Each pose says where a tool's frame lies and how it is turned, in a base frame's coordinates. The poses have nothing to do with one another.
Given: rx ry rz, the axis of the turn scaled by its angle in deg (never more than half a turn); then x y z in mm.
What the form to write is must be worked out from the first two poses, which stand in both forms.
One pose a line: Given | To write
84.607 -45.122 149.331 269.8 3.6 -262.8 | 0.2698 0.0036 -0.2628 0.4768 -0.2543 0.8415 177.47
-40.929 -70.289 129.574 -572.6 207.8 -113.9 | -0.5726 0.2078 -0.1139 -0.2675 -0.4594 0.8470 152.99
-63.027 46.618 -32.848 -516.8 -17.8 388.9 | -0.5168 -0.0178 0.3889 -0.7415 0.5485 -0.3865 85.00
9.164 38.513 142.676 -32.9 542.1 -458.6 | -0.0329 0.5421 -0.4586 0.0619 0.2601 0.9636 148.07
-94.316 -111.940 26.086 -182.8 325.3 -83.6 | -0.1828 0.3253 -0.0836 -0.6343 -0.7529 0.1754 148.68
